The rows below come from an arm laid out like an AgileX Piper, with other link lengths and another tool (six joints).
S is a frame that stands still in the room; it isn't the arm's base.
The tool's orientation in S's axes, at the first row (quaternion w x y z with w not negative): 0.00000, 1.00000, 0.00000, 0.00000
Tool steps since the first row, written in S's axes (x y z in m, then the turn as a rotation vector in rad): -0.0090, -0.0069, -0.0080, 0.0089, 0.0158, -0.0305; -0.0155, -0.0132, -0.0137, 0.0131, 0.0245, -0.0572; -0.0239, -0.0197, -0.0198, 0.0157, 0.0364, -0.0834; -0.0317, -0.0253, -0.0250, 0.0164, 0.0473, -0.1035; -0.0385, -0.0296, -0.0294, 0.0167, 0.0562, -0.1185
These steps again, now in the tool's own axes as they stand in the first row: -0.0090, 0.0069, 0.0080, 0.0089, -0.0158, 0.0305; -0.0155, 0.0132, 0.0137, 0.0131, -0.0245, 0.0572; -0.0239, 0.0197, 0.0198, 0.0157, -0.0364, 0.0834; -0.0317, 0.0253, 0.0250, 0.0164, -0.0473, 0.1035; -0.0385, 0.0296, 0.0294, 0.0167, -0.0562, 0.1185
